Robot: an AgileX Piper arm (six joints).
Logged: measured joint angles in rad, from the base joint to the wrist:
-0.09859, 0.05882, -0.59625, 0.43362, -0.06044, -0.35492
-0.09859, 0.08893, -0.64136, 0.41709, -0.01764, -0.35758
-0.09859, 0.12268, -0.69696, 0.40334, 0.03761, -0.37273
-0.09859, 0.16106, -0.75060, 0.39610, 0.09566, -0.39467
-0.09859, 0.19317, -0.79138, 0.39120, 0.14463, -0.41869
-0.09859, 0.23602, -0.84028, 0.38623, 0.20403, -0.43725
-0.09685, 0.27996, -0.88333, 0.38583, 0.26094, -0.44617
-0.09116, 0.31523, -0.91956, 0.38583, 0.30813, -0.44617
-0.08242, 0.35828, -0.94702, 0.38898, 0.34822, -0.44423
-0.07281, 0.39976, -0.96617, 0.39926, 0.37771, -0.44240
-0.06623, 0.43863, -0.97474, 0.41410, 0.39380, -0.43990
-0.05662, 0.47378, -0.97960, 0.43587, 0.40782, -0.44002
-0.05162, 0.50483, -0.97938, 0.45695, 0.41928, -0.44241
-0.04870, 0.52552, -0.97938, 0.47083, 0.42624, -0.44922
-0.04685, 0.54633, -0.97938, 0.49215, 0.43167, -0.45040
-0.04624, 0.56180, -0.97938, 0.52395, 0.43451, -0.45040
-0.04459, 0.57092, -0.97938, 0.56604, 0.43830, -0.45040
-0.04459, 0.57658, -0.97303, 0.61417, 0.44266, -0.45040
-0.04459, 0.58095, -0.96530, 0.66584, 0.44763, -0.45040
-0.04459, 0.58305, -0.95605, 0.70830, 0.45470, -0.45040
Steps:
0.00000, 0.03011, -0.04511, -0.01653, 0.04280, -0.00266
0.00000, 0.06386, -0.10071, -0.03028, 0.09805, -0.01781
0.00000, 0.10224, -0.15435, -0.03752, 0.15610, -0.03975
0.00000, 0.13435, -0.19513, -0.04242, 0.20507, -0.06377
0.00000, 0.17720, -0.24403, -0.04739, 0.26447, -0.08233
0.00174, 0.22114, -0.28708, -0.04779, 0.32138, -0.09125
0.00743, 0.25641, -0.32331, -0.04779, 0.36857, -0.09125
0.01617, 0.29946, -0.35077, -0.04464, 0.40866, -0.08931
0.02578, 0.34094, -0.36992, -0.03436, 0.43815, -0.08748
0.03236, 0.37981, -0.37849, -0.01952, 0.45424, -0.08498
0.04197, 0.41496, -0.38335, 0.00225, 0.46826, -0.08510
0.04697, 0.44601, -0.38313, 0.02333, 0.47972, -0.08749
0.04989, 0.46670, -0.38313, 0.03721, 0.48668, -0.09430
0.05174, 0.48751, -0.38313, 0.05853, 0.49211, -0.09548
0.05235, 0.50298, -0.38313, 0.09033, 0.49495, -0.09548
0.05400, 0.51210, -0.38313, 0.13242, 0.49874, -0.09548
0.05400, 0.51776, -0.37678, 0.18055, 0.50310, -0.09548
0.05400, 0.52213, -0.36905, 0.23222, 0.50807, -0.09548
0.05400, 0.52423, -0.35980, 0.27468, 0.51514, -0.09548

